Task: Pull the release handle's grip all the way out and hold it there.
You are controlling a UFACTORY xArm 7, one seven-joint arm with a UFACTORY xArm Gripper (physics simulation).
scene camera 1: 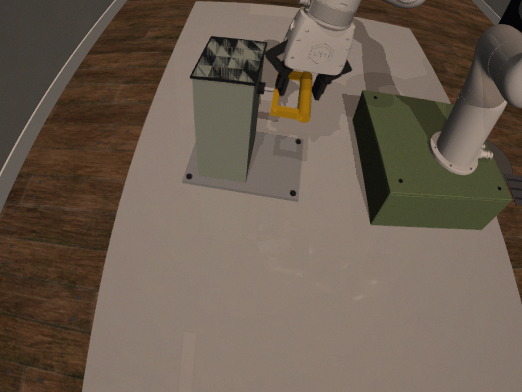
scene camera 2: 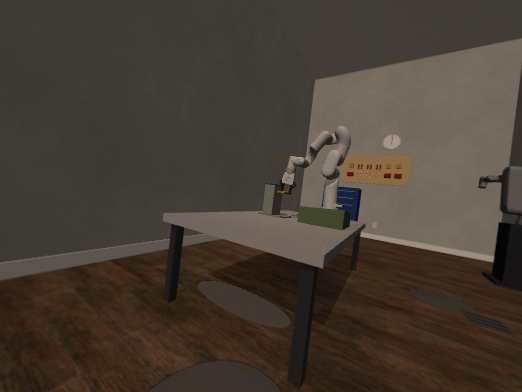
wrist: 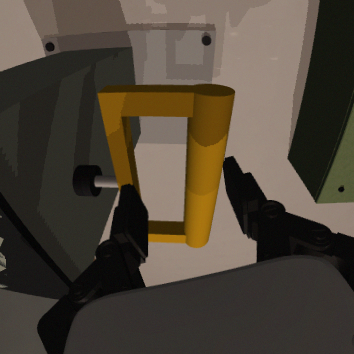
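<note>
The release handle is a yellow frame with a thick round grip (scene camera 1: 305, 95) (scene camera 2: 284, 192) (wrist: 204, 175) along its outer side. A short metal rod (scene camera 1: 269, 90) (wrist: 106, 181) joins the frame to a black collar on the grey-green post (scene camera 1: 222, 132) (scene camera 2: 271, 200) (wrist: 45, 125). My gripper (scene camera 1: 300, 95) (scene camera 2: 287, 192) (wrist: 181, 186) is partly open, its fingers on either side of the grip. In the wrist view the left finger overlaps the frame's inner bar, with a gap to the grip. The right fingertip is close beside the grip; contact cannot be told.
The post stands on a grey base plate (scene camera 1: 275, 175) with dark bolts, on the pale table (scene camera 1: 240, 300) (scene camera 2: 250, 230). A green box (scene camera 1: 425, 210) (scene camera 2: 322, 217) (wrist: 327, 125) carries the arm's base, to the right of the post. A blue cabinet (scene camera 2: 354, 202) stands behind the table.
</note>
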